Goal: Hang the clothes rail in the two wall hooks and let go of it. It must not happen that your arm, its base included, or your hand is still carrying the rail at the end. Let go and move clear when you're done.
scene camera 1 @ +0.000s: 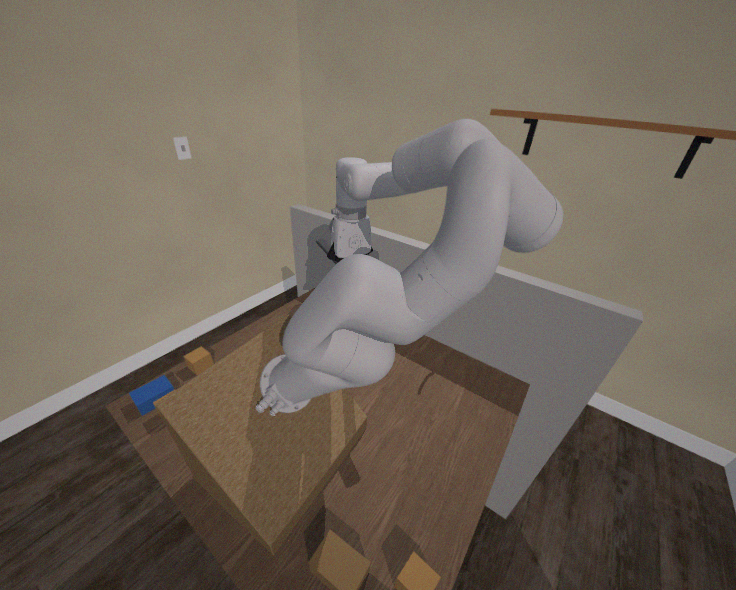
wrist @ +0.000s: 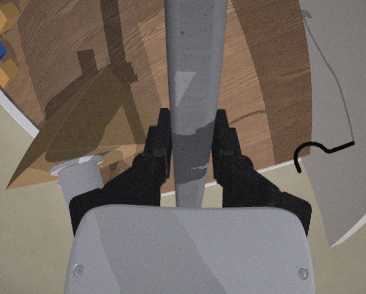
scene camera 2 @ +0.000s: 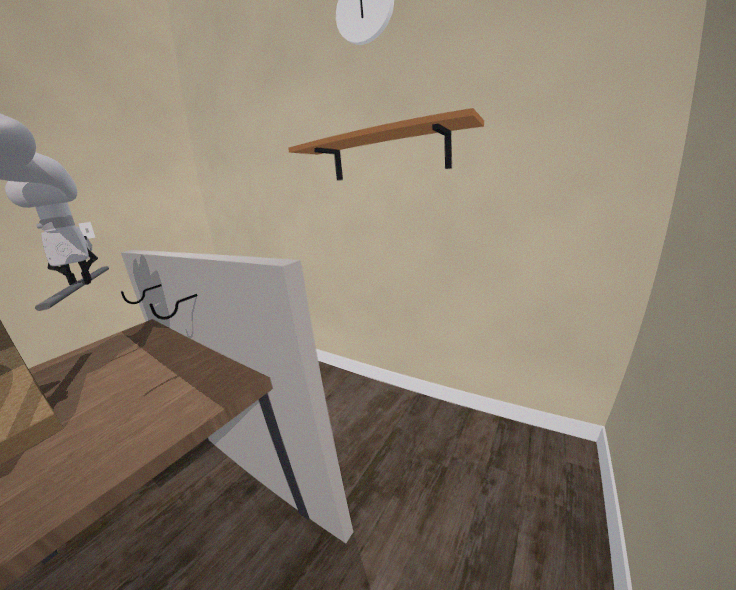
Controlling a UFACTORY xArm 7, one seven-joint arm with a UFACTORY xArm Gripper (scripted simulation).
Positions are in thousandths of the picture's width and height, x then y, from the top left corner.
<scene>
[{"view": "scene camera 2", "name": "my gripper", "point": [112,484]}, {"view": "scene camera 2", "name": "white wall panel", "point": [346,526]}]
</scene>
